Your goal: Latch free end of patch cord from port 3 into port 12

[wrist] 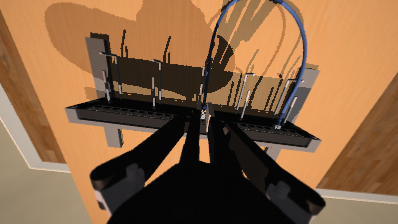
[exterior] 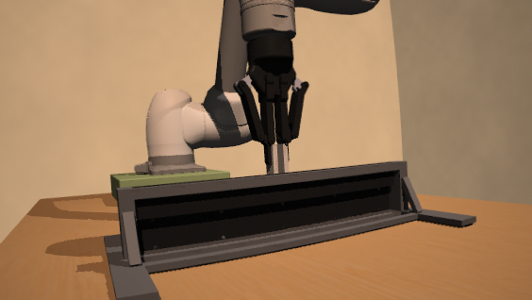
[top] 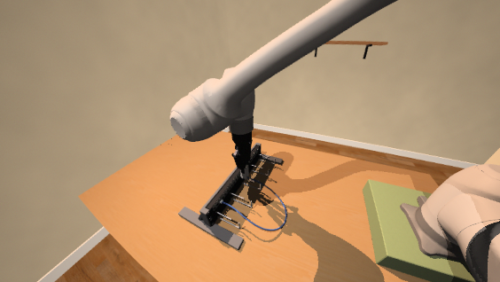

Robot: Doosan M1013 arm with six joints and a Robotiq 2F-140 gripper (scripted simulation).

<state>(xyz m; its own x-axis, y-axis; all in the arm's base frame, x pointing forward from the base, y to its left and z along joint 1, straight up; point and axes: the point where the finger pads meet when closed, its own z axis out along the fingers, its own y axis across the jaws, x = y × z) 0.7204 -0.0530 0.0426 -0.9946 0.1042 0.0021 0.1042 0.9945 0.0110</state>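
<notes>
Right now my hand is 3 cm above the plug and 1 cm short of it.
</notes>
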